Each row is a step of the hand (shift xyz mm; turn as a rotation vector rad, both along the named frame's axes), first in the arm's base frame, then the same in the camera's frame.
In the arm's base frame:
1: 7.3 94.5 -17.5 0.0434 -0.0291 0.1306
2: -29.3 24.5 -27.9 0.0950 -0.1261 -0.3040
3: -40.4 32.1 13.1 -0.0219 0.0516 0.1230
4: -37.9 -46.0 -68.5 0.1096 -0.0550 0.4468
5: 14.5 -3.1 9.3 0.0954 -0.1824 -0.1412
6: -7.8 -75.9 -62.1 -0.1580 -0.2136 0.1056
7: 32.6 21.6 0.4 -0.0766 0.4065 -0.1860
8: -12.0 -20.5 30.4 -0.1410 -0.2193 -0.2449
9: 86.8 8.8 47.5 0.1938 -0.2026 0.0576
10: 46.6 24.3 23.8 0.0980 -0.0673 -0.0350
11: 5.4 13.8 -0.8 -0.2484 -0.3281 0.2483
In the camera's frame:
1: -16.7 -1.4 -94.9 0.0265 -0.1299 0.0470
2: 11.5 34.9 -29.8 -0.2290 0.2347 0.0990
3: 41.0 3.7 -33.7 0.0782 -0.1030 -0.0392
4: 0.5 83.9 34.7 0.1238 -0.4318 0.1134
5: -8.0 -14.6 5.3 -0.1487 0.1014 0.1729
6: -22.1 68.0 67.6 0.1935 0.0143 0.2100
7: -28.7 -19.0 -18.6 -0.0319 0.1417 -0.4297
8: 25.7 -17.7 22.7 0.0075 0.3102 0.1780
9: -52.7 -84.1 3.9 -0.1370 -0.1152 0.2233
10: -29.5 -46.4 -17.5 -0.1013 -0.0076 0.0710
11: -5.4 -3.8 -13.3 0.3443 -0.0498 0.3316

